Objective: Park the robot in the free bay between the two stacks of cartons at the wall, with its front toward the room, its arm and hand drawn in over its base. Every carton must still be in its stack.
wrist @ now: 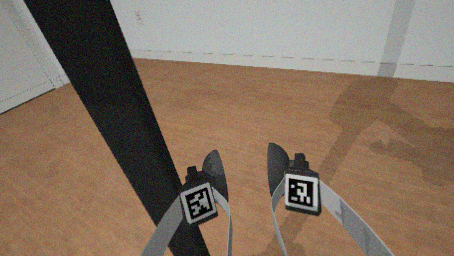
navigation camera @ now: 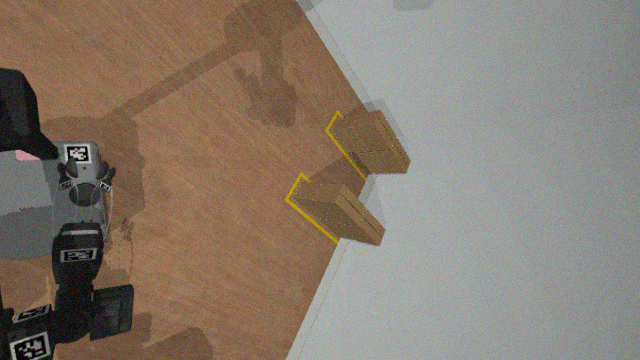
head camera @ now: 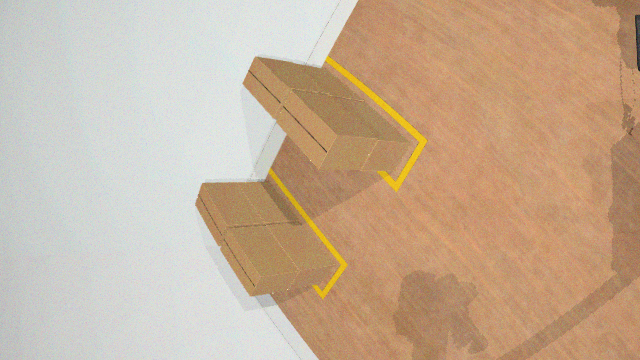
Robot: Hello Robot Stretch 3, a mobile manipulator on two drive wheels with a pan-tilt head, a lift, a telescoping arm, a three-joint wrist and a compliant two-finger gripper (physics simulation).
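Two stacks of brown cartons stand against the white wall. One stack (head camera: 345, 107) (navigation camera: 327, 207) is upper in the head view and lower in the navigation view. The other stack (head camera: 262, 230) (navigation camera: 377, 142) is lower in the head view and upper in the navigation view. The bay (head camera: 302, 172) (navigation camera: 341, 167) is the shaded floor between them. The cartons seen sit in their stacks. My gripper (navigation camera: 88, 175) (wrist: 245, 165) is open and empty, over the grey base (navigation camera: 22, 200). The base is out in the room, apart from the bay.
Yellow floor lines (head camera: 380, 100) (head camera: 310, 215) (navigation camera: 312, 220) (navigation camera: 345, 154) run beside the stacks and hook around their front corners. The white wall (head camera: 125, 175) (navigation camera: 500, 200) (wrist: 250, 30) stands behind them. The black mast (wrist: 105, 100) crosses the wrist view. The black wrist (navigation camera: 77, 272) is near the base.
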